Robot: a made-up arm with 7 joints.
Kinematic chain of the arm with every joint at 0, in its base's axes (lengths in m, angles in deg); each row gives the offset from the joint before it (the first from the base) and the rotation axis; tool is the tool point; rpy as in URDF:
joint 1: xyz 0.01 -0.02 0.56 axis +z
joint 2: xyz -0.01 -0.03 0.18 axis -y
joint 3: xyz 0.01 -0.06 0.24 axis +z
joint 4: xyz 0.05 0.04 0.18 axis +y
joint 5: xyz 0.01 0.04 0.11 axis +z
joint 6: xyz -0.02 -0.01 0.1 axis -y
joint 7: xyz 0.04 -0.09 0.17 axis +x
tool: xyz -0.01 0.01 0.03 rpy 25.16 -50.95 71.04
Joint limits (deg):
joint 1: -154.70..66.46
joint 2: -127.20..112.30
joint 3: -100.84..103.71
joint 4: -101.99..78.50
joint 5: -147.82..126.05
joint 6: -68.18..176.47
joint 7: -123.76..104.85
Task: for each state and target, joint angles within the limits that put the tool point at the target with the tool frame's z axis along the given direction. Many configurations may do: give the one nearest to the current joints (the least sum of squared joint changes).
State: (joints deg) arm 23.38 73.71 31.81 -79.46 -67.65 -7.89 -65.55
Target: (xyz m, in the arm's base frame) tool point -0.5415 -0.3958 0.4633 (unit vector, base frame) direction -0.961 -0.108 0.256
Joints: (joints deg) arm 19.42 98.81 30.35 -36.41 -74.03 -10.32 -114.93
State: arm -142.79 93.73 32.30 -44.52 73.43 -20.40 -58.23
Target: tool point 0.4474 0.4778 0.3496 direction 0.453 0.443 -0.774
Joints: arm -142.20 104.15 33.73 -55.67 67.10 -13.25 -41.46
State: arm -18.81 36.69 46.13 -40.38 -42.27 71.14 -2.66
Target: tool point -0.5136 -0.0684 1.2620 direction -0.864 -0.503 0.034
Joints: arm -19.17 22.43 49.15 -28.56 -35.35 49.13 -27.34
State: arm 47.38 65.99 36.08 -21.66 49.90 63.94 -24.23
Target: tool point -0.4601 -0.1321 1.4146 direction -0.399 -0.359 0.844
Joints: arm 2.05 39.01 18.19 -3.96 52.86 24.33 -33.05
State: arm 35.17 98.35 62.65 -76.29 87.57 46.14 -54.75
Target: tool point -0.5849 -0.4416 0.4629 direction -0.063 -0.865 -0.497
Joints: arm 18.54 102.43 47.98 -47.94 90.00 24.07 -70.02
